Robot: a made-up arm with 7 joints. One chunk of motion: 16 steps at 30 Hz.
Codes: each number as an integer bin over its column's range. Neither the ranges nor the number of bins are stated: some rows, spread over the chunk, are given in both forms.
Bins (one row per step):
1: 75 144 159 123 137 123
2: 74 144 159 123 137 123
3: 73 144 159 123 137 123
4: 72 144 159 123 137 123
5: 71 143 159 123 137 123
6: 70 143 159 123 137 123
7: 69 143 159 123 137 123
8: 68 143 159 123 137 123
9: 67 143 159 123 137 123
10: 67 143 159 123 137 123
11: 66 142 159 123 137 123
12: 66 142 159 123 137 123
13: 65 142 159 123 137 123
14: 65 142 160 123 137 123
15: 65 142 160 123 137 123
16: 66 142 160 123 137 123
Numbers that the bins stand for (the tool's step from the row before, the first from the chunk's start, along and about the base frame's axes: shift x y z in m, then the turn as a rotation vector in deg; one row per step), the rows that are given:
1: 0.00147 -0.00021 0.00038 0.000 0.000 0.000
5: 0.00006 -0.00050 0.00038 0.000 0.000 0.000
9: -0.00135 -0.00050 0.00038 0.000 0.000 0.000
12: -0.00171 -0.00079 0.00038 0.000 0.000 0.000
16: -0.00171 -0.00079 0.00071 0.000 0.000 0.000
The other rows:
2: 0.00112 -0.00021 0.00038 0.000 0.000 0.000
3: 0.00076 -0.00021 0.00038 0.000 0.000 0.000
4: 0.00041 -0.00021 0.00038 0.000 0.000 0.000
6: -0.00029 -0.00050 0.00038 0.000 0.000 0.000
7: -0.00065 -0.00050 0.00038 0.000 0.000 0.000
8: -0.00100 -0.00050 0.00038 0.000 0.000 0.000
10: -0.00135 -0.00050 0.00038 0.000 0.000 0.000
11: -0.00171 -0.00079 0.00038 0.000 0.000 0.000
13: -0.00206 -0.00079 0.00038 0.000 0.000 0.000
14: -0.00206 -0.00079 0.00071 0.000 0.000 0.000
15: -0.00206 -0.00079 0.00071 0.000 0.000 0.000

